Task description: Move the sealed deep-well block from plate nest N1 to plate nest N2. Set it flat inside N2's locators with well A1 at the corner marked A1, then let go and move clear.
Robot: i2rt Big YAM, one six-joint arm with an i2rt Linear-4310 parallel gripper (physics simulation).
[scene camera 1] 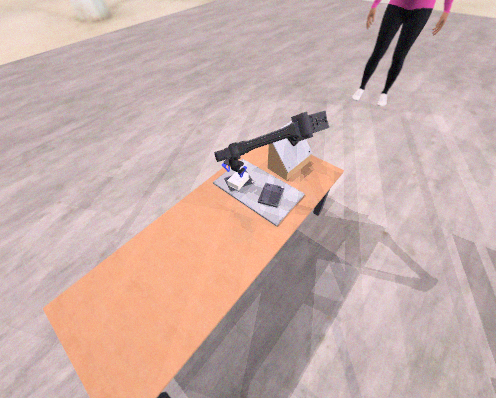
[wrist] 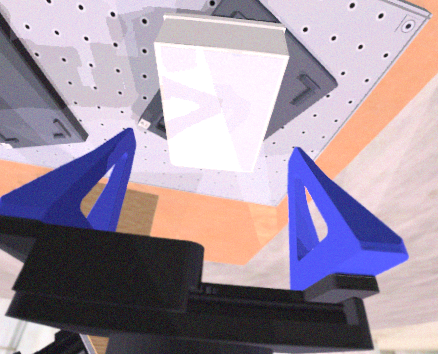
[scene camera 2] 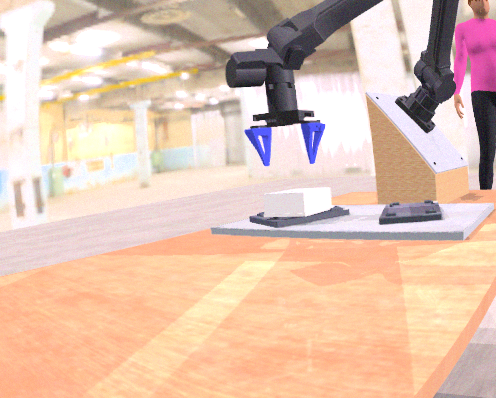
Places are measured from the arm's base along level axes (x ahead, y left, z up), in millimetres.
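Pixels of known places: gripper, between the fingertips: (scene camera 1: 235, 174) (wrist: 213, 144) (scene camera 2: 289, 164); arm's base, origin of its link: (wrist: 94, 339) (scene camera 2: 414, 115).
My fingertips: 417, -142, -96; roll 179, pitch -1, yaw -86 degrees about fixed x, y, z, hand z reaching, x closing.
Note:
For each thing: its top centre in the pictures, then the offset to it from my fingertips, as dx, dy, dz. "spot": a spot on its surface instead. Level surfaces: height alone.
- white sealed block, centre of its top: (wrist: 215, 125) (scene camera 2: 298, 189) (scene camera 1: 238, 177) -27, -2, -48
- dark plate nest, a spot on its surface: (wrist: 310, 75) spot: +5, -76, -95
- small tag marked A1, a spot on its surface: (wrist: 144, 123) spot: -82, +70, -95
- dark nest, centre of its top: (scene camera 2: 411, 205) (scene camera 1: 270, 193) -67, +225, -89
- grey perforated board, centre of its top: (wrist: 96, 98) (scene camera 2: 365, 215) (scene camera 1: 257, 187) -67, +121, -106
- orange table, height of its surface: dz -119
The white sealed block (scene camera 1: 238, 180) (scene camera 2: 298, 202) (wrist: 215, 105) lies on a dark plate nest (scene camera 2: 280, 221) (wrist: 310, 75), turned at an angle to it and overhanging its edges. An L-shaped locator shows uncovered on this nest's right side in the wrist view. A small tag marked A1 (wrist: 144, 123) sits at its left corner. The other dark nest (scene camera 1: 271, 195) (scene camera 2: 411, 212) (wrist: 30, 105) is empty. I cannot read which nest is N1 or N2, nor find well A1 on the block. My gripper (scene camera 1: 235, 171) (scene camera 2: 289, 163) (wrist: 213, 144) is open and empty above the block, not touching it.
Both nests stand on a grey perforated board (scene camera 1: 295, 197) (scene camera 2: 360, 227) (wrist: 370, 55) on the orange table (scene camera 1: 150, 250) (scene camera 2: 250, 300) (wrist: 200, 220). The sloped wooden arm mount (scene camera 1: 277, 162) (scene camera 2: 400, 160) stands behind the board. A person (scene camera 1: 400, 40) (scene camera 2: 480, 65) stands beyond the table.

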